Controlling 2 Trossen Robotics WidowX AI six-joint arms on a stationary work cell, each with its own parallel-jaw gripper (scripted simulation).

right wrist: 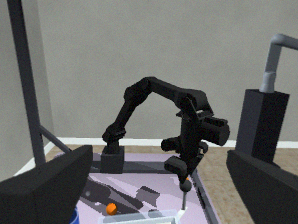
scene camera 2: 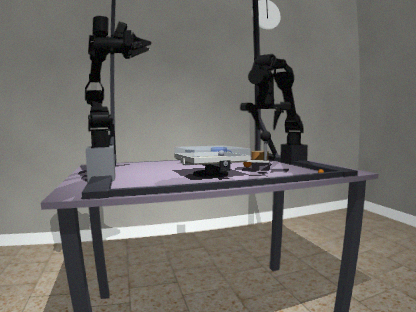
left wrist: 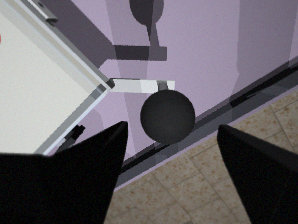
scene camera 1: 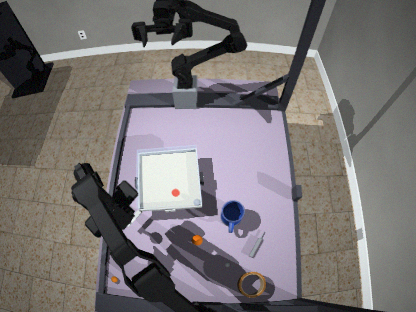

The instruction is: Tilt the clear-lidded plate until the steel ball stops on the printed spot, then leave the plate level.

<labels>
my left gripper: right wrist 185, 178; scene camera 2; left wrist; scene camera 1 119, 215
my right gripper: right wrist; scene camera 2 150, 46; scene camera 1; not seen in the left wrist view (out of frame)
same spot on my left gripper: (left wrist: 85, 176) = (scene camera 2: 258, 117)
same spot on my right gripper: (right wrist: 57, 184) = (scene camera 1: 174, 33)
</labels>
